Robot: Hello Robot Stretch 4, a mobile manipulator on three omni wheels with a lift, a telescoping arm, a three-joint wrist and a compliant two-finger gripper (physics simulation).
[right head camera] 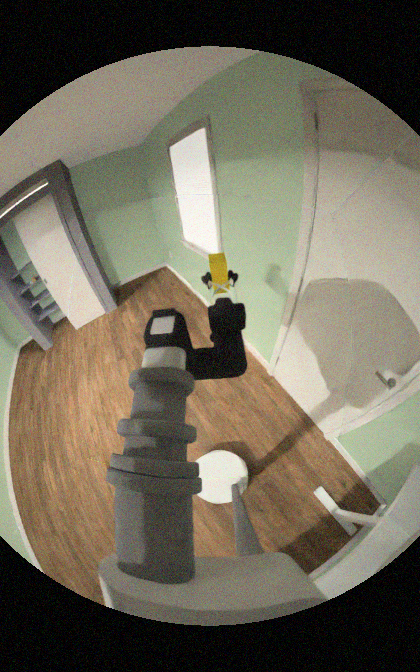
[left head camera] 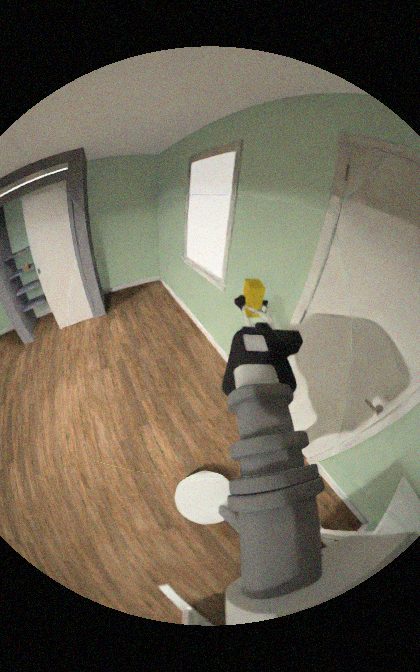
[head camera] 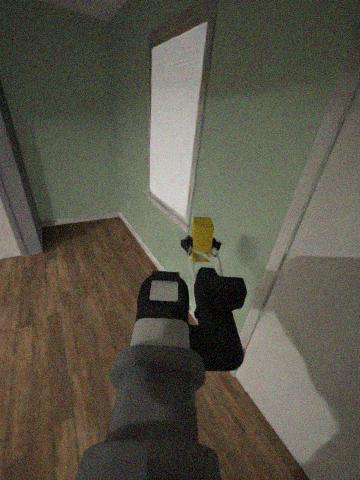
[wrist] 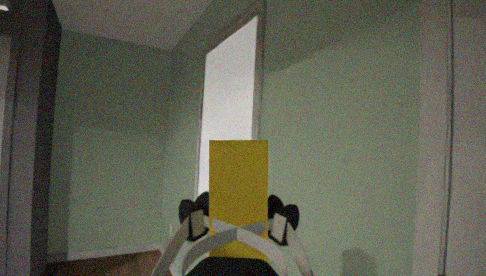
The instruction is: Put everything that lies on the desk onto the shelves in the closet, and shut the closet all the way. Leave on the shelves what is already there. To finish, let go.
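Observation:
My gripper (head camera: 201,245) (left head camera: 253,302) (right head camera: 220,279) (wrist: 239,208) is shut on a yellow block (head camera: 202,232) (left head camera: 254,292) (right head camera: 218,267) (wrist: 238,180), which stands up between the two fingertips and points away from the wrist. The closet (left head camera: 94,260) (right head camera: 82,225) is at the far left in both side head views. Its white door (left head camera: 55,250) (right head camera: 55,265) covers the right part of the opening. The left part is open and shows shelves (left head camera: 29,287) (right head camera: 42,296) with a small orange thing (left head camera: 28,266) (right head camera: 34,279) on one of them. Most of the desk is hidden or out of view.
A window (head camera: 175,120) (left head camera: 211,215) (right head camera: 196,190) (wrist: 230,90) is in the green wall beyond the gripper. A white room door (left head camera: 370,280) (right head camera: 360,240) is on the right. A white desk foot (right head camera: 332,510) shows at the lower right. A round white base (left head camera: 202,497) (right head camera: 220,470) is below the arm.

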